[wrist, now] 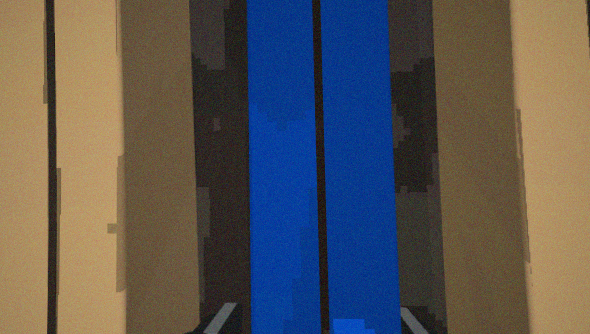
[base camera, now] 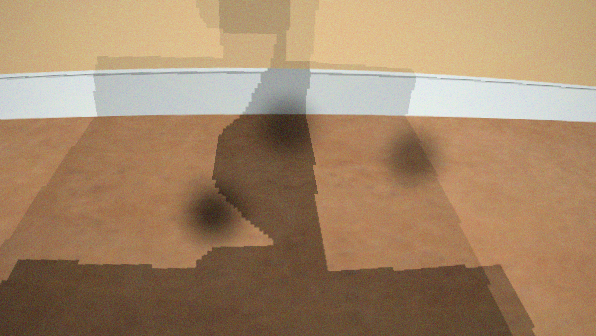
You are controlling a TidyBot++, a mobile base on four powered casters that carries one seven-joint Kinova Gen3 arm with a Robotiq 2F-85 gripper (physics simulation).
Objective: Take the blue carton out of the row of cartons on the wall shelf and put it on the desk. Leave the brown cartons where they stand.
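Places are measured from the arm's base along level axes (x ahead, y left, z up), in millimetres.
Pixels of known places: gripper, fingertip midpoint: (wrist: 314, 328).
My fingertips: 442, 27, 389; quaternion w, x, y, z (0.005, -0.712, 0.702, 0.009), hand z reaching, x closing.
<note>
Ahead of a thing's pixels: the offset from my fingertips to its middle, as dx, dy, dz. Level surfaces: height alone.
The blue carton {+81, +0, -7} (wrist: 282, 175) stands upright in the middle of the wrist view, very close, with a dark line running down its front. A brown carton {+76, +98, -7} (wrist: 87, 175) stands to its left and another brown carton {+87, -94, -7} (wrist: 557, 175) to its right, each across a dark gap. My gripper (wrist: 319, 320) is open. Its fingertips show at the bottom edge of the wrist view, one on each side of the blue carton, in line with the gaps. How deep they reach beside it is hard to tell. The desk does not show in either view.
The base camera view shows a tan wall (base camera: 450, 40), a white skirting board (base camera: 500, 102) and a brown floor {dz -786} (base camera: 375, 225), with shadows across them. In the wrist view the brown cartons' shaded sides face the gaps beside the blue carton, leaving narrow room there.
</note>
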